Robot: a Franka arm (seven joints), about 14 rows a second.
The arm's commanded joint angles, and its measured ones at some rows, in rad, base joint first. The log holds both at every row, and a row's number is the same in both.
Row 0, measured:
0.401, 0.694, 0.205, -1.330, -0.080, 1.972, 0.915
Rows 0 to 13, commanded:
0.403, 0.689, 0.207, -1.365, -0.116, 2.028, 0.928
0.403, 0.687, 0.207, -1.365, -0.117, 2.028, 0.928
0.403, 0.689, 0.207, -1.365, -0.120, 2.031, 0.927
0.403, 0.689, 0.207, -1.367, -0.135, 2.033, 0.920
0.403, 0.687, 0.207, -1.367, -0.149, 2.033, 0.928
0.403, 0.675, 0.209, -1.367, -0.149, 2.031, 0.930
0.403, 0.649, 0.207, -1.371, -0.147, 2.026, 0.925
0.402, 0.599, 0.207, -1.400, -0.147, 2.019, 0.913
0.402, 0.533, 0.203, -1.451, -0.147, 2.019, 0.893
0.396, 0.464, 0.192, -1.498, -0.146, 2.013, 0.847
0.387, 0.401, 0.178, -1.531, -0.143, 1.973, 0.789
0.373, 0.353, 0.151, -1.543, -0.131, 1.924, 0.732
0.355, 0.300, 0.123, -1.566, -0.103, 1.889, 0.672
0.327, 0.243, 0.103, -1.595, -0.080, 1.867, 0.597
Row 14, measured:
0.377, 0.389, 0.141, -1.470, -0.125, 1.889, 0.732
